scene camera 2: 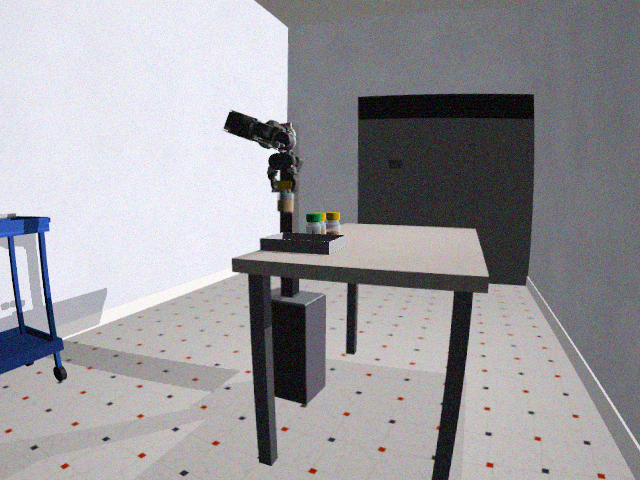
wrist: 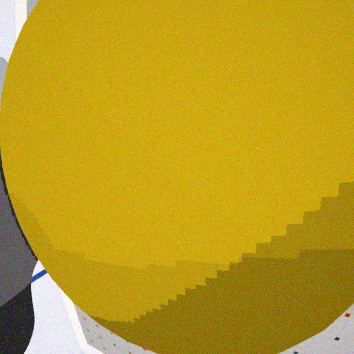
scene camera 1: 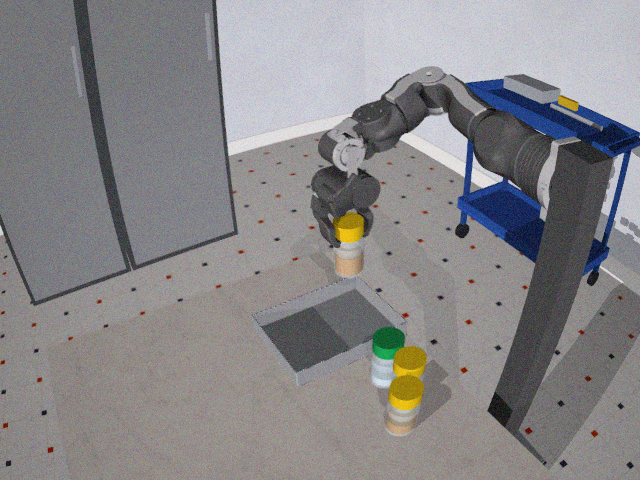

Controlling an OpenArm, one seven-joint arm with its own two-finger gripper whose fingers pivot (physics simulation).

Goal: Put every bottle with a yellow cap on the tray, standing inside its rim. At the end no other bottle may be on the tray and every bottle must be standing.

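My gripper is shut on a yellow-capped bottle and holds it upright in the air above the far part of the tray. Its cap fills most of the wrist view. The grey tray has no bottle inside its rim. A green-capped bottle stands beside the tray's near right corner. Two more yellow-capped bottles stand close by: one right behind the other. The rear one is partly hidden in both scene views.
The three standing bottles are close together on the table, between the tray and the arm's post. A blue cart stands off to the side, and grey cabinets stand beyond the table.
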